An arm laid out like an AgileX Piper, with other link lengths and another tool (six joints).
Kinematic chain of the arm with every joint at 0, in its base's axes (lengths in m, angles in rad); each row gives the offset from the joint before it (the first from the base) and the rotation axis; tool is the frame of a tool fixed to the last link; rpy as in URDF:
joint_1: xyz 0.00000 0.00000 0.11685 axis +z
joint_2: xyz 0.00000 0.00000 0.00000 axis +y
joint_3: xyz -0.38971 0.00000 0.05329 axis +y
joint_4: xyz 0.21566 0.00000 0.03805 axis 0.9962 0 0.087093
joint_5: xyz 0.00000 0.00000 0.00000 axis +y
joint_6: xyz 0.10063 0.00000 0.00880 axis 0.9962 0 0.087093
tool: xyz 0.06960 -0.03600 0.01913 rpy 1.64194 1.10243 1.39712
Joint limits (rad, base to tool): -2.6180..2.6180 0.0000..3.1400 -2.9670..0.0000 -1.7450..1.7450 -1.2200..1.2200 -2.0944..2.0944
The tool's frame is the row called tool.
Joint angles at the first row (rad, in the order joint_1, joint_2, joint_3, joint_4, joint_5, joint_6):
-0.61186 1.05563 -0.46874 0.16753 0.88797 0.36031
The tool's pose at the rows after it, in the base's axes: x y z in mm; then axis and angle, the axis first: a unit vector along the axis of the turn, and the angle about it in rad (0 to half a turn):
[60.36 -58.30 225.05 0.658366 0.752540 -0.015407 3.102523]
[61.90 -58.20 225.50 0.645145 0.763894 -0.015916 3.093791]
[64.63 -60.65 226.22 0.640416 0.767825 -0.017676 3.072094]
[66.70 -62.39 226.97 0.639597 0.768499 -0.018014 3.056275]
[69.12 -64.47 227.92 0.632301 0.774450 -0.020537 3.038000]
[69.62 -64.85 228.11 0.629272 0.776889 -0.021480 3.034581]
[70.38 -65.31 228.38 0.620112 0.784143 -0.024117 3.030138]
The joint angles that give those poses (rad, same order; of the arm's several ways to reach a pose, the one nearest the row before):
-0.61193 1.01505 -0.46803 0.18698 0.88816 0.25623
-0.61187 1.01289 -0.46805 0.19419 0.88818 0.21667
-0.61190 1.01287 -0.46680 0.19420 0.86798 0.19992
-0.61180 1.01290 -0.46681 0.19490 0.85282 0.19446
-0.61201 1.01288 -0.46682 0.19497 0.83846 0.17174
-0.61189 1.01290 -0.46682 0.19493 0.83652 0.16339
-0.61186 1.01289 -0.46682 0.19492 0.83653 0.13910

